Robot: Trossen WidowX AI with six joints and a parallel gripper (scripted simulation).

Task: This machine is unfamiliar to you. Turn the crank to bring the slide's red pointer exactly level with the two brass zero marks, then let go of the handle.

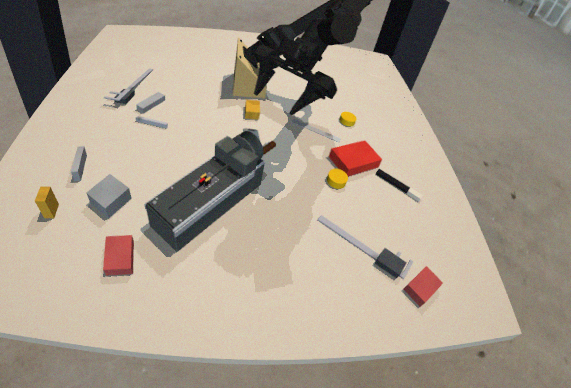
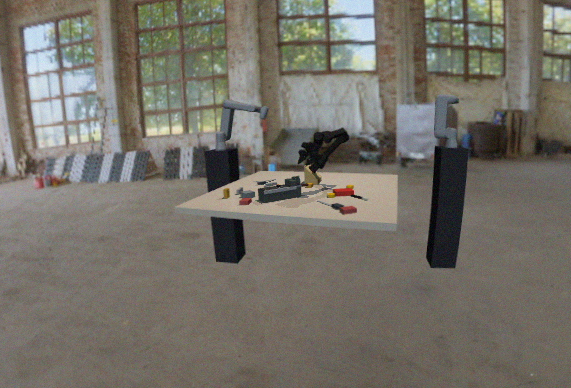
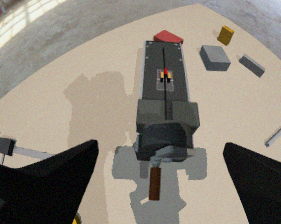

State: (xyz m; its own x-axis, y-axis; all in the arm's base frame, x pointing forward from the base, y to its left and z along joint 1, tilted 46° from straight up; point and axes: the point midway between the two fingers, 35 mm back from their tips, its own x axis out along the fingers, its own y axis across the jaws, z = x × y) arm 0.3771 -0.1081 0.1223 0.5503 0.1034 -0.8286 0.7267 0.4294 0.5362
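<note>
My gripper tip is 13 cm above the crank, 1 cm to the left of it and 1 cm past it. The rest, counted from my gripper tip: brown handle (14 cm below, 2 cm behind, 1 cm to the left); then grey bar (20 cm below, 18 cm to the left, 16 cm behind); then red pointer (14 cm to the right, 12 cm below, 10 cm ahead).
</note>
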